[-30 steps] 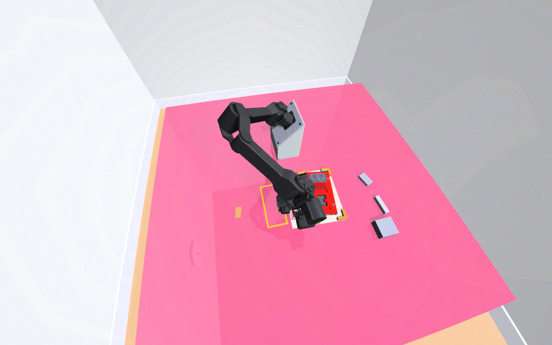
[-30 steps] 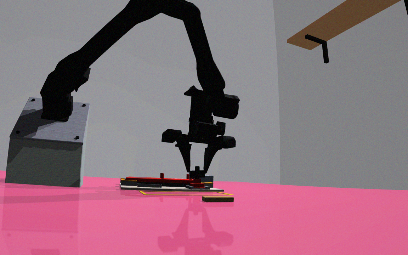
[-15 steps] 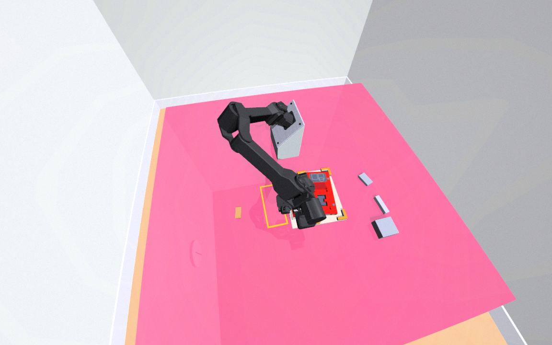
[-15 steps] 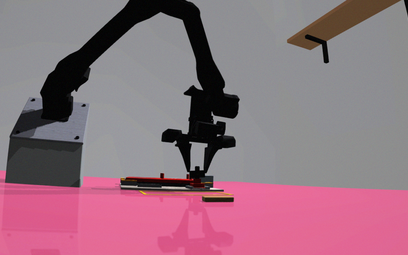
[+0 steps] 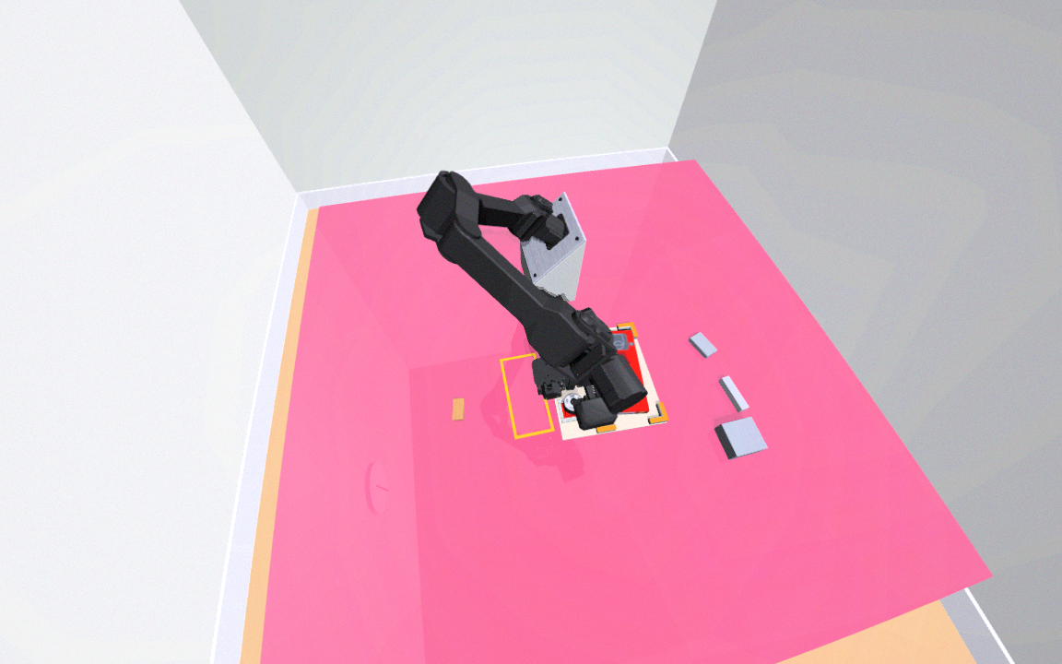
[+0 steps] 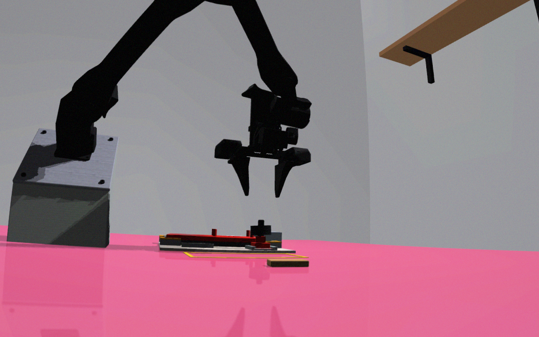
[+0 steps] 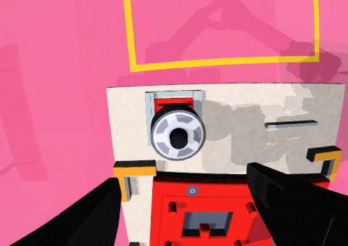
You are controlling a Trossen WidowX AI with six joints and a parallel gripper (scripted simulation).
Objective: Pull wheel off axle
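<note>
Now: gripper tip 70 mm above the dark wheel. Also, from my gripper tip: small wooden block: 50 mm behind, 240 mm to the right, 100 mm below.
</note>
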